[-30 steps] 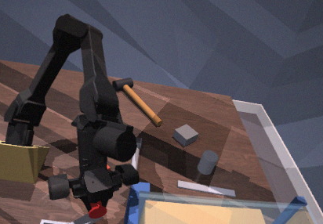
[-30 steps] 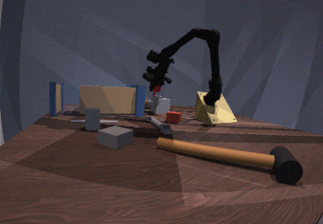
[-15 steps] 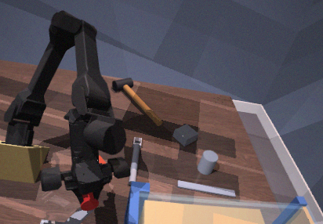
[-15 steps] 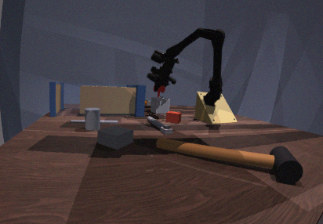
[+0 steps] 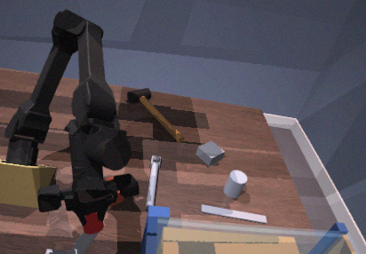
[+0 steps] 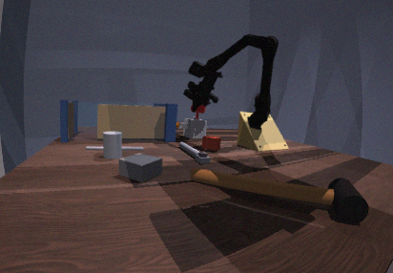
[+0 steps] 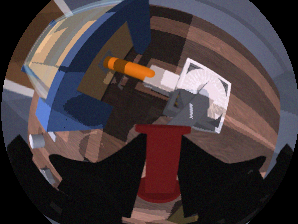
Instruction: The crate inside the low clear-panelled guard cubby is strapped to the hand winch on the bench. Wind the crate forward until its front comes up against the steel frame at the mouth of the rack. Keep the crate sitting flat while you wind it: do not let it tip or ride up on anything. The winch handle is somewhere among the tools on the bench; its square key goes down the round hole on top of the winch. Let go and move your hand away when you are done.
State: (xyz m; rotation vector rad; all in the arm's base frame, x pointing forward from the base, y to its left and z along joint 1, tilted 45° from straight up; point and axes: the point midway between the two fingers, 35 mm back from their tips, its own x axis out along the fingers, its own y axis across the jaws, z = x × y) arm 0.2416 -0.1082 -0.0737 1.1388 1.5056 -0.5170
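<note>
Right now the grey winch is 10 cm below my gripper tip, 9 cm to the right of it and 5 cm behind it. The rest, counted from my gripper tip: flat grey bar (35 cm ahead, 22 cm to the left, 13 cm below); then red grip (2 cm to the left, 1 cm behind); then winch handle (3 cm below, 2 cm to the right, 2 cm behind).
</note>
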